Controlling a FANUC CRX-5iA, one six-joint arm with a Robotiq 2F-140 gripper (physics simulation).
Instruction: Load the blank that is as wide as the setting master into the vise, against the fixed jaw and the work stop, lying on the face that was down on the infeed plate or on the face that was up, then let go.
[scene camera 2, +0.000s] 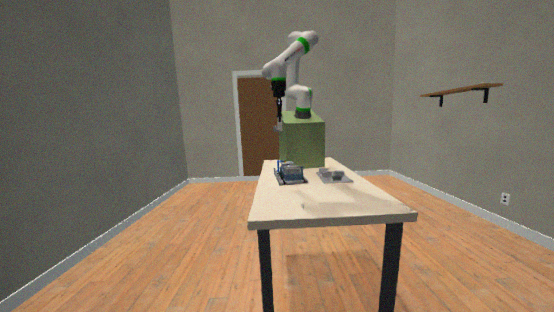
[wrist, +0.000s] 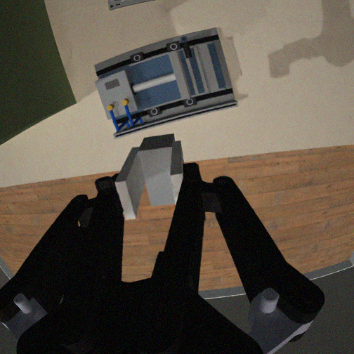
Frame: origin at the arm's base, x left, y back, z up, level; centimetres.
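Where they show: gripper, fingertip midpoint: (scene camera 2: 279, 127); arm's base, link origin: (scene camera 2: 302, 116).
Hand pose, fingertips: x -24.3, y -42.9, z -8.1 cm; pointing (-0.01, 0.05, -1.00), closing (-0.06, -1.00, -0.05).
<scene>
Each offset is from my fingertips to the top centre of the thing. "pt": to the spot under its first point. Level surfaces: height alone.
My gripper (scene camera 2: 279, 120) (wrist: 158, 158) points down and is shut on a grey blank @[dz +1.2, dx -1.5, dy +0.1 cm] (scene camera 2: 278, 128) (wrist: 160, 172), which sits between the two pale finger pads. The blank hangs high above table level, apart from the vise; its end face looks dark in the wrist view. The vise @[dz -26.1, dx +5.7, dy +1.7 cm] (scene camera 2: 291, 173) (wrist: 154, 82), grey with blue parts, stands on the table, with a pale rod between its end block and a cross jaw. No part shows between its jaws. A small dark arm (wrist: 186, 48) rises at one side. Which jaw is fixed is unclear.
The infeed plate @[pt dz -35.2, dx +40.2, dy -14.0 cm] (scene camera 2: 345, 180) (wrist: 132, 4) lies right of the vise in the scene view, bearing grey blocks @[dz -32.7, dx +35.2, dy -11.3 cm] (scene camera 2: 337, 175). Blue posts (wrist: 114, 119) with yellow tops stand at the vise's near side. The green pedestal (scene camera 2: 302, 142) (wrist: 30, 75) stands behind. The table @[dz -36.0 cm] (scene camera 2: 280, 202) (wrist: 280, 120) ends near the vise.
</scene>
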